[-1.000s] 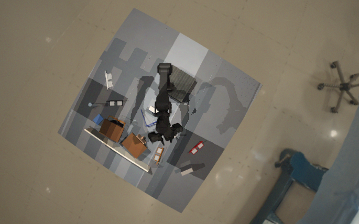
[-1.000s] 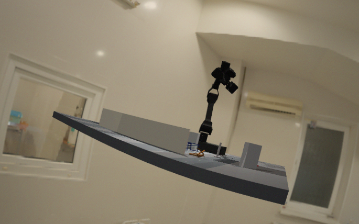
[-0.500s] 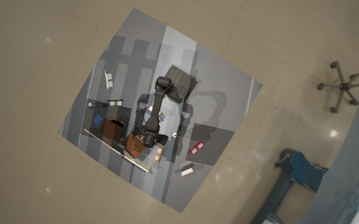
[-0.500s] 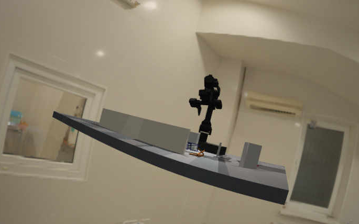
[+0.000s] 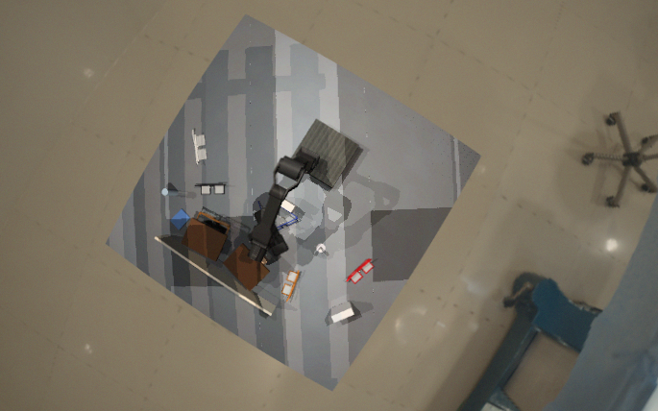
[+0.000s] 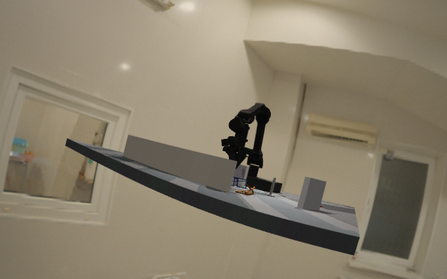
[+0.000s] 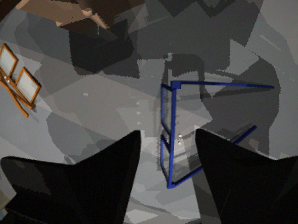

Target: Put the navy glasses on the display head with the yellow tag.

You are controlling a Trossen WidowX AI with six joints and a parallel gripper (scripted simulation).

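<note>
Now: gripper tip 2 cm past the small post, 21 cm to the right of it and 6 cm above it. Also, from my gripper tip: pale bar: 30 cm ahead, 15 cm to the right, 3 cm below; then head: 15 cm ahead, 25 cm to the right, 3 cm below; then blue tag: 18 cm ahead, 42 cm to the right, 8 cm below.
</note>
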